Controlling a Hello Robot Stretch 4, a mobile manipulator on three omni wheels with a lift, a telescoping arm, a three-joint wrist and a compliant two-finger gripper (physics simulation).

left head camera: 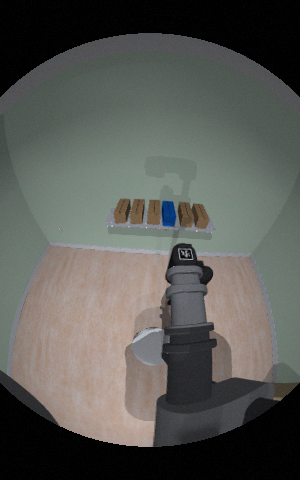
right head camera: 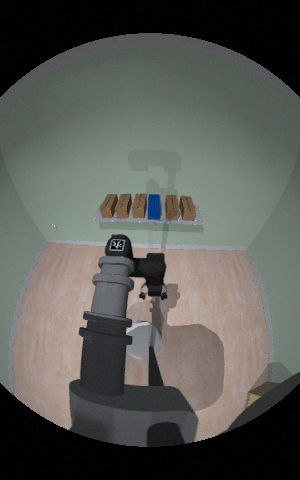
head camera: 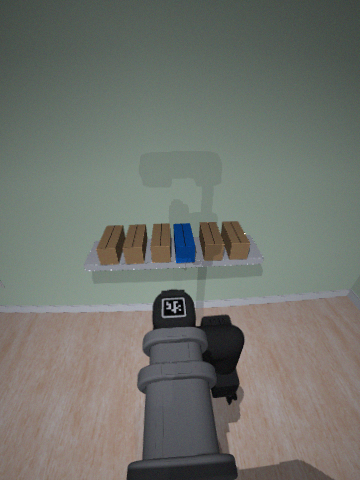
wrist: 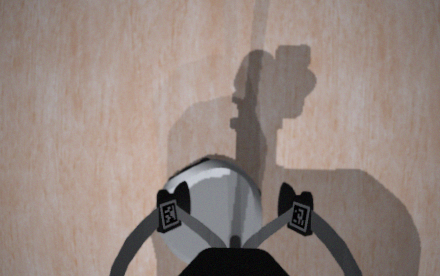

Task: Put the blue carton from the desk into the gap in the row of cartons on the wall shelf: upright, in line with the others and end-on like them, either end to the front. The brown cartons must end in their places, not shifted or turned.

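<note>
The blue carton [head camera: 184,244] [left head camera: 168,214] [right head camera: 154,207] stands upright and end-on on the wall shelf [head camera: 95,261] [left head camera: 112,218] [right head camera: 98,217]. Three brown cartons are to its left and two to its right. Its front end is about level with theirs. The space to its left neighbour [head camera: 161,243] looks narrower than the space to its right neighbour [head camera: 211,242]. The brown cartons stand upright in a row. My gripper [right head camera: 153,296] [wrist: 235,200] is open and empty, away from the shelf on the near side, pointing down over the floor. In the left head view the arm mostly hides it.
My arm [head camera: 179,415] [left head camera: 189,310] [right head camera: 107,310] stops short of the shelf. A round light-grey object [left head camera: 149,346] [right head camera: 143,340] [wrist: 220,187] is low down beneath the arm. Part of a tan object [right head camera: 257,392] shows at the lower right of the right head view. The green wall is behind the shelf.
</note>
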